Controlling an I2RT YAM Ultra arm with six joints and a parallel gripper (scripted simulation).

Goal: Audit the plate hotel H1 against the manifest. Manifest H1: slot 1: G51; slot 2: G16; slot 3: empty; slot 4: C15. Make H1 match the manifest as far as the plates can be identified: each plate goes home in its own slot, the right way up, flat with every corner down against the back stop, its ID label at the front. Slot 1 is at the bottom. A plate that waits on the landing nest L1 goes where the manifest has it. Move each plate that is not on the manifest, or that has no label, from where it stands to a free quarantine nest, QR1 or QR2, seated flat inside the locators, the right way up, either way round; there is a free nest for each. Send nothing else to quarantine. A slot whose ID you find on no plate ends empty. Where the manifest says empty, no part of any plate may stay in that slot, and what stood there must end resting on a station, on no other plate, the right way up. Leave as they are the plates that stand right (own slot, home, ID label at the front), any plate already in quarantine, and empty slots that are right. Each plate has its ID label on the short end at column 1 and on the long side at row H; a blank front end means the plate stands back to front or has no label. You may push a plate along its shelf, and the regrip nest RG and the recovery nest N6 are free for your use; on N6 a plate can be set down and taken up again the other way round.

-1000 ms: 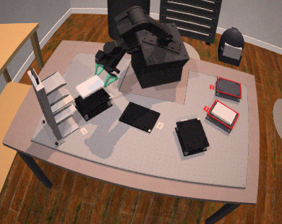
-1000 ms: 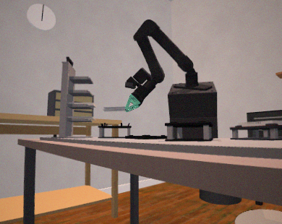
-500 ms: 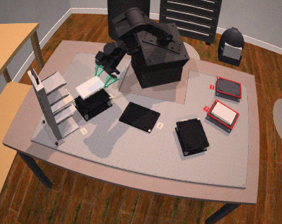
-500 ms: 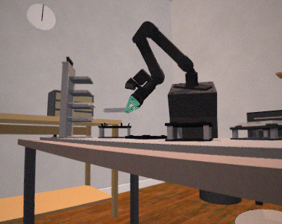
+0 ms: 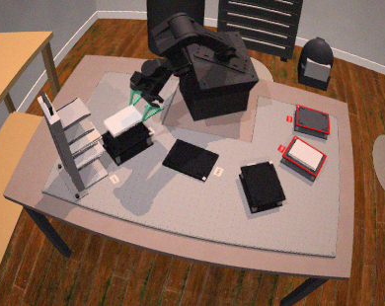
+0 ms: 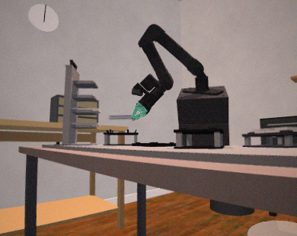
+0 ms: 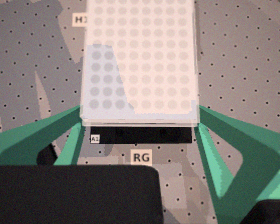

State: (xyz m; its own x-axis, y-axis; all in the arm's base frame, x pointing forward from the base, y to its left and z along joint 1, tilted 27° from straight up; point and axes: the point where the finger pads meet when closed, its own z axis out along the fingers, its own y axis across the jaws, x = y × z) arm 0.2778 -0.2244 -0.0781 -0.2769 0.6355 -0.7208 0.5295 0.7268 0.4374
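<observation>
My hand is 8 cm above the black regrip nest, 5 cm short of it and 3 cm to the left of it. The rest, counted from my hand: recovery nest N6: 21 cm to the left, 13 cm below, 5 cm ahead; RG label: 14 cm below, 4 cm behind, 3 cm to the left; H1 tag: 20 cm ahead, 14 cm below, 2 cm to the right.
</observation>
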